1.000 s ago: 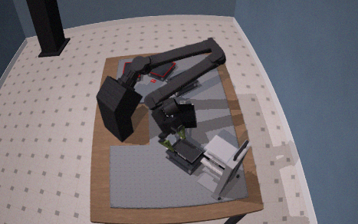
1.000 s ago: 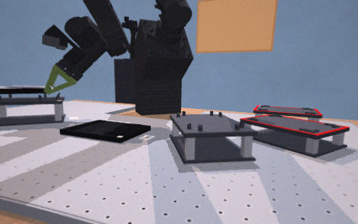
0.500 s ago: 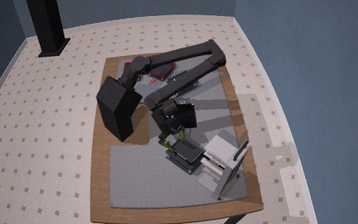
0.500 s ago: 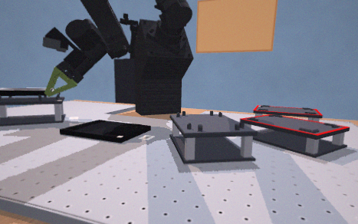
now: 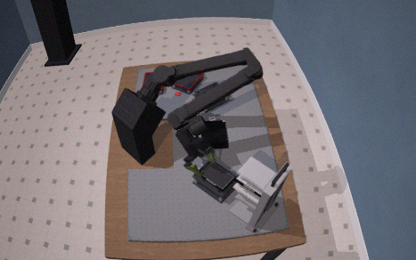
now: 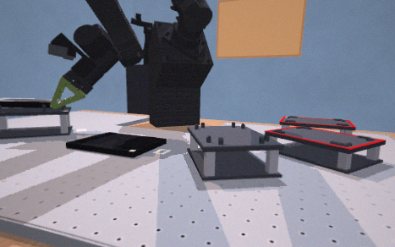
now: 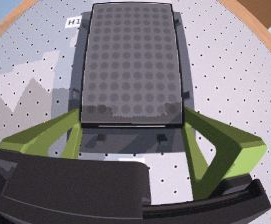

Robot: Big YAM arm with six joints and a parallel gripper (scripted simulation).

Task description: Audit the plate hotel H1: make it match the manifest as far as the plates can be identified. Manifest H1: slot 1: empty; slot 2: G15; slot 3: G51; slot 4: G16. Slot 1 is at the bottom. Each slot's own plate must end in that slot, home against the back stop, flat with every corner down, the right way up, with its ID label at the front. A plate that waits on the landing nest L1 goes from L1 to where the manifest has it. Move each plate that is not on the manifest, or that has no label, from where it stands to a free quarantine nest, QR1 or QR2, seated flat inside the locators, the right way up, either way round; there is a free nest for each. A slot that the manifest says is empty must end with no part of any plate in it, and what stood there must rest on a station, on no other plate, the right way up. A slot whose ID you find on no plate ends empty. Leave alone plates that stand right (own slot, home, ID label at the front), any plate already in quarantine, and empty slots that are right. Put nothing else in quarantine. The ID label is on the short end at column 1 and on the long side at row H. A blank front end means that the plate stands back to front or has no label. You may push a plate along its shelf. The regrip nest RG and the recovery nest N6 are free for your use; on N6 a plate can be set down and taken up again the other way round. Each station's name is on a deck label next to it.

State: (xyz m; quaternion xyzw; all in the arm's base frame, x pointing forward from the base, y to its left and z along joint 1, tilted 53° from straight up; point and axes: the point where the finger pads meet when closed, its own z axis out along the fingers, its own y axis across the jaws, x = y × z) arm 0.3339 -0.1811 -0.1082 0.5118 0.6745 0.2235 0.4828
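Right now my hand is 40 mm short of the dark plate and 30 mm to the left of it. Also, from my hand: flat black pad (20 mm ahead, 240 mm to the left, 70 mm below); then h1 deck label (200 mm ahead, 30 mm to the right, 70 mm below); then red-edged quarantine nest (340 mm behind, 580 mm to the left, 40 mm below).
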